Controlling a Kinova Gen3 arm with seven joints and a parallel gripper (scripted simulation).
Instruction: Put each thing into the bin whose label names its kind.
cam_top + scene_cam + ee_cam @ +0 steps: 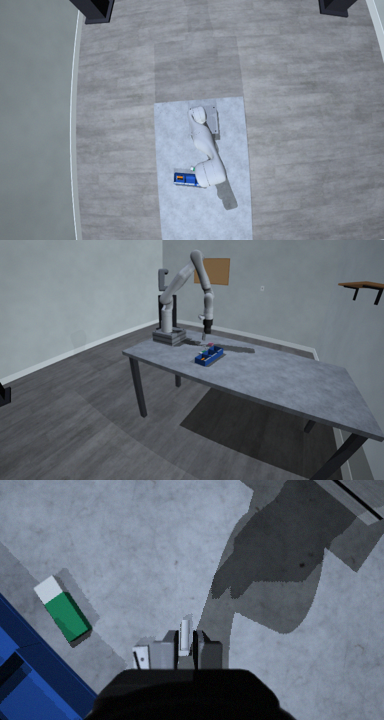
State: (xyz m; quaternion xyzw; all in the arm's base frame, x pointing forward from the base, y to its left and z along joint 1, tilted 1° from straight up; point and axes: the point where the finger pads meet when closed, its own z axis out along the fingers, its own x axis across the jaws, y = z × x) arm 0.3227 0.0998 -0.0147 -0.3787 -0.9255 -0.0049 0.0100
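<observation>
Right now my hand is 70 mm above the grey rod, 10 mm to the right of it and 10 mm short of it. Also, from my hand: grey block: 70 mm below, 50 mm ahead, 10 mm to the right; orange battery: 220 mm to the right, 140 mm ahead, 60 mm below; pink thing: 80 mm to the left, 70 mm below, 20 mm ahead.
</observation>
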